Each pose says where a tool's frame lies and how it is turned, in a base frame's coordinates. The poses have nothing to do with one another.
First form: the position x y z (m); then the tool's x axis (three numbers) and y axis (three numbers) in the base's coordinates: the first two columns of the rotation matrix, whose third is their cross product.
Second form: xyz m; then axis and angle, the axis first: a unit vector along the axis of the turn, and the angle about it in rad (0 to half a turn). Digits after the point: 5 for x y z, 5 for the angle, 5 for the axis.
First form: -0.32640, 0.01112, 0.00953, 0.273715, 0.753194, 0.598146, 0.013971, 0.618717, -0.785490
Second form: -0.32640, 0.01112, 0.00953, -0.50459, -0.78018, 0.36973, 1.54516
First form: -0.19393, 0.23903, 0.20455, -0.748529, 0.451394, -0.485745, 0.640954, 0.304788, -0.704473
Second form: -0.19393, 0.23903, 0.20455, 0.34231, 0.80560, -0.48357, 2.94431
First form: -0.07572, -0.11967, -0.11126, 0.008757, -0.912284, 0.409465, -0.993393, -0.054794, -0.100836
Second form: -0.07572, -0.11967, -0.11126, 0.70601, -0.68286, 0.18773, 2.92385
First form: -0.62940, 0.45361, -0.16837, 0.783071, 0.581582, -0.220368, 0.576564, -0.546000, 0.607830
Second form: -0.62940, 0.45361, -0.16837, 0.93645, 0.35077, 0.00388, 2.43859
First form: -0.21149, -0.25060, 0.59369, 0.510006, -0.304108, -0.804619, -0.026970, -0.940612, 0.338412
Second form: -0.21149, -0.25060, 0.59369, 0.86597, -0.09757, -0.49048, 2.85518
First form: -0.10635, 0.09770, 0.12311, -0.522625, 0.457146, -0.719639, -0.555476, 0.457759, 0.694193
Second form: -0.10635, 0.09770, 0.12311, -0.04016, 0.80278, 0.59492, 2.12361
